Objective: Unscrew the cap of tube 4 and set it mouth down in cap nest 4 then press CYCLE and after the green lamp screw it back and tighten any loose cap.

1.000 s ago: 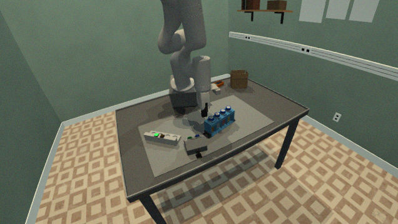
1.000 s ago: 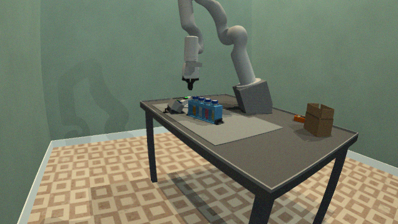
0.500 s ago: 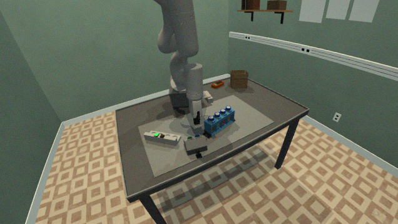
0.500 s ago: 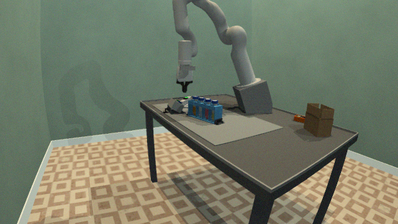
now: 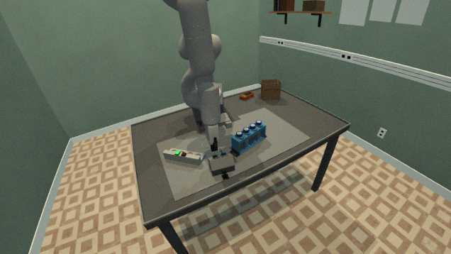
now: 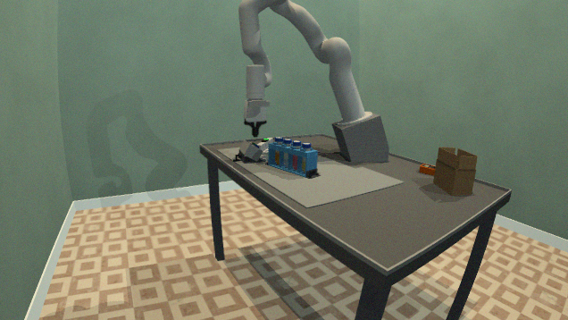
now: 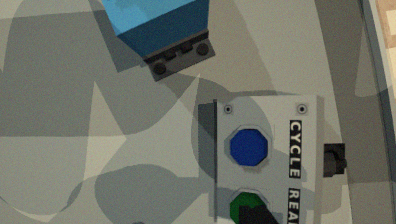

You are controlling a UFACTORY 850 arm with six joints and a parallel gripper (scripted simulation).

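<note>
Now: the green key 60 mm below my hand. Round my hand: blue cap marked 4: 20 mm behind, 160 mm to the left, 10 mm below; then blue key: 10 mm ahead, 40 mm to the left, 60 mm below; then grey key housing: 30 mm ahead, 20 mm to the left, 70 mm below.
</note>
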